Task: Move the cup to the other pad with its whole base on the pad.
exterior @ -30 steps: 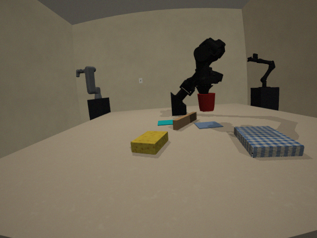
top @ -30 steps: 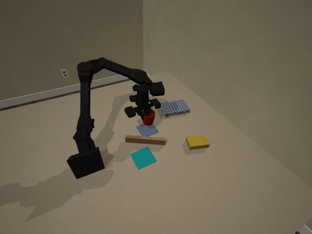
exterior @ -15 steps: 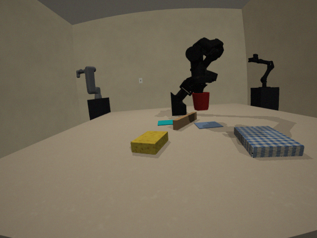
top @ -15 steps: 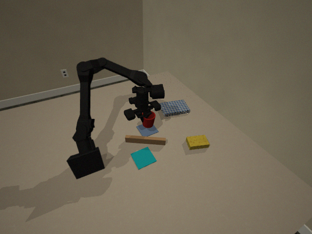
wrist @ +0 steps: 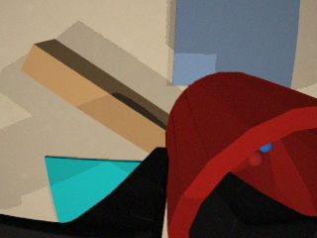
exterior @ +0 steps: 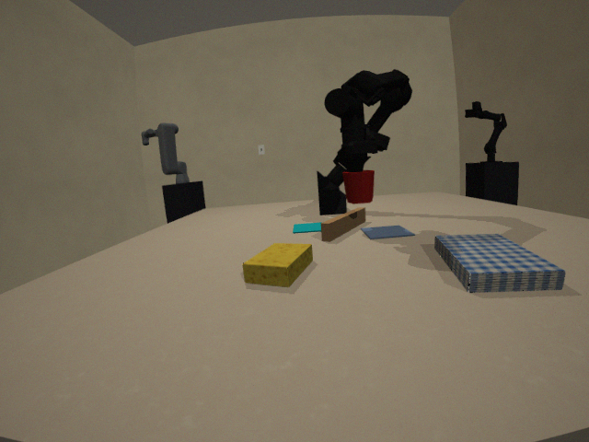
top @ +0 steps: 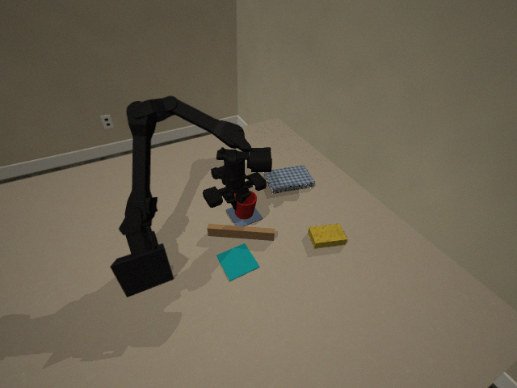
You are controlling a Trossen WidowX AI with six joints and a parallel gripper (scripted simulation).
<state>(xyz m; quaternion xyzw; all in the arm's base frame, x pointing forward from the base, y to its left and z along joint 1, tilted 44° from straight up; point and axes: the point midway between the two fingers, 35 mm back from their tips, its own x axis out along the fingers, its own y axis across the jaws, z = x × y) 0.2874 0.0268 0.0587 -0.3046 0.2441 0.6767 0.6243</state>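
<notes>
Right now my hand is 50 mm above the red cup and 30 mm short of it. Also, from my hand: red marble (60 mm below, 50 mm ahead, 10 mm to the right); blue marble (60 mm below, 50 mm ahead); wooden bar (130 mm below, 30 mm to the right, 10 mm ahead).
</notes>
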